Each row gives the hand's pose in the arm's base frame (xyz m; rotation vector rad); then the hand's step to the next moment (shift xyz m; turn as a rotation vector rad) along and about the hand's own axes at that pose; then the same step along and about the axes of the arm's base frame.
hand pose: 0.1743 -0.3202 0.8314 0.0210 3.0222 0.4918
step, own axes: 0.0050 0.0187 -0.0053 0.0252 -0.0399 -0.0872
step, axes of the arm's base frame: -0.0054 0.0162 0.0106 -0.0322 -0.0647 0.0679
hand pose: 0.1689 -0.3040 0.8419 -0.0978 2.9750 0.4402
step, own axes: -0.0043 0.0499 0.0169 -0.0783 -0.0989 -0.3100
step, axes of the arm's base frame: 0.0021 0.0528 -0.0013 0.0481 -0.1816 0.2770
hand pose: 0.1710 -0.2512 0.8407 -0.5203 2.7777 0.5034
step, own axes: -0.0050 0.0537 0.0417 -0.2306 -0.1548 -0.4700
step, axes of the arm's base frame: -0.0083 0.0644 -0.0208 0.1754 -0.2463 0.4545
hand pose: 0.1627 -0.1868 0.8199 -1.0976 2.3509 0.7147
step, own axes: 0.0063 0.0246 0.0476 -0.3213 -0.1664 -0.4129
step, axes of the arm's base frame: -0.0149 0.0394 -0.0337 0.2475 -0.1665 0.4609
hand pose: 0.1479 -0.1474 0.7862 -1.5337 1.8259 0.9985
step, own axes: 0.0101 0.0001 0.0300 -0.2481 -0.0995 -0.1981
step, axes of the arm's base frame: -0.0036 0.0188 -0.0252 0.1566 -0.0277 0.2922
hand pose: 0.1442 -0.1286 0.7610 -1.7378 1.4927 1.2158
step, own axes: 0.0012 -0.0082 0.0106 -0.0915 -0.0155 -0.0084
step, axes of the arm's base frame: 0.0048 0.0104 -0.0070 0.0192 0.0396 0.0821
